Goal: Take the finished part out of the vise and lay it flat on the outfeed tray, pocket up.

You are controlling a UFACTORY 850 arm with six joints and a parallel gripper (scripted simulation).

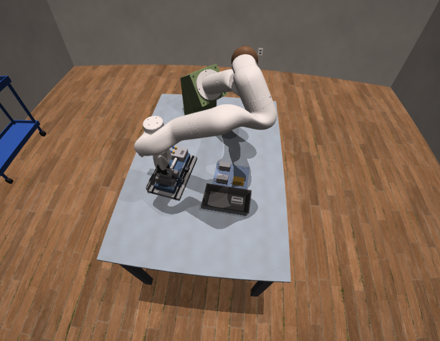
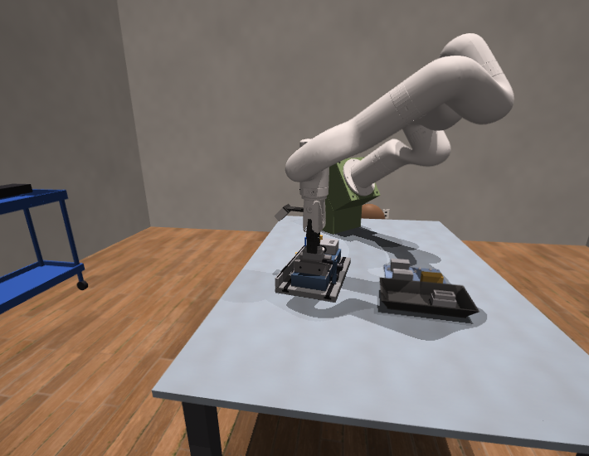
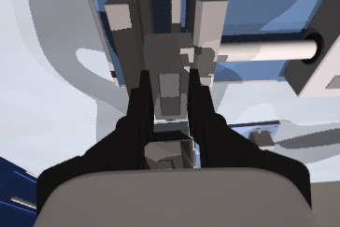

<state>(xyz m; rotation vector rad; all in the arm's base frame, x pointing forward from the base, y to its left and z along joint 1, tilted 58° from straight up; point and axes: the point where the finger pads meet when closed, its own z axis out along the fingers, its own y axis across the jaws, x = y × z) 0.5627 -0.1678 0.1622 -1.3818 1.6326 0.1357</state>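
My gripper is now 130 mm past the pale block, 260 mm to the right of it and 110 mm above it. The rest, counted from my hand: orange block 150 mm behind, 350 mm to the left, 110 mm below; light blue plate 180 mm behind, 300 mm to the left, 140 mm below; vise actuator box 160 mm behind, 20 mm to the right, 60 mm below.
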